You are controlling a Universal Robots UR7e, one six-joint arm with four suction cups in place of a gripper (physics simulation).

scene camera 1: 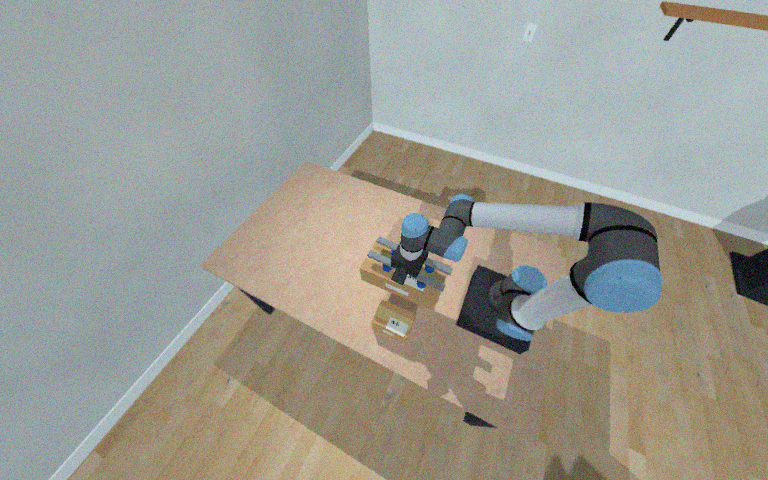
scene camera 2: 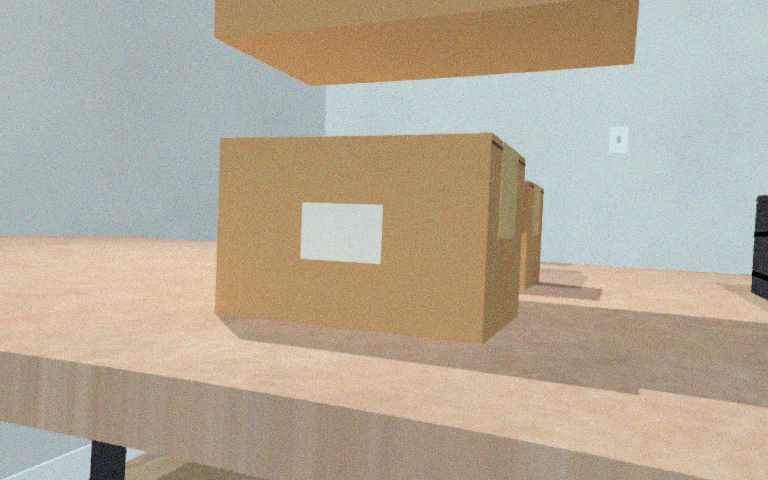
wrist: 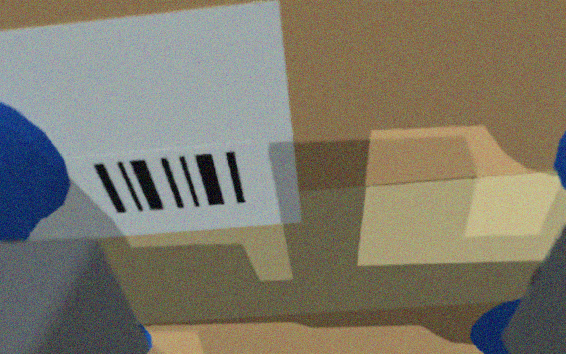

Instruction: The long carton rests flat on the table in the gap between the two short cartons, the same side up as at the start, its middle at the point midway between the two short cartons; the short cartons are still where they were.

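Frame: origin at the arm's base, x ahead, y left, z up, level; centimetres.
Seen in the pictures: hand at its tool point: (wrist: 306, 226).
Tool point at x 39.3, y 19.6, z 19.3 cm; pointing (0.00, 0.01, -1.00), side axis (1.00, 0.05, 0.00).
Note:
Offsets run from my tool point to a thing's top centre. Level surfaces: height alone.
The long carton {dx +1.2, dy +0.1, dz +1.3 cm} (scene camera 1: 421, 296) (scene camera 2: 430, 50) (wrist: 425, 65) hangs level in the air, label side up, under my suction gripper (scene camera 1: 407, 268) (wrist: 300, 250), whose blue cups sit on its top. In scene camera 2 its underside is above the top of the near short carton {dx -1.9, dy +13.3, dz -18.3 cm} (scene camera 1: 393, 312) (scene camera 2: 430, 237), with a gap between them. That short carton stands on the table {dz -28.3 cm} (scene camera 1: 283, 226) (scene camera 2: 113, 294) near the front edge. The far short carton {dx +3.0, dy -13.2, dz -18.3 cm} (scene camera 2: 532, 249) stands behind it, mostly hidden; in scene camera 1 it does not show, with the long carton and gripper in the way.
The arm's black base plate (scene camera 1: 475, 305) stands on the table's right side, and a dark part of it (scene camera 2: 760, 243) shows at the right edge of scene camera 2. The arm's shadow falls across the table near the short carton. Walls stand behind and left; a wooden shelf (scene camera 1: 724, 15) is high up.

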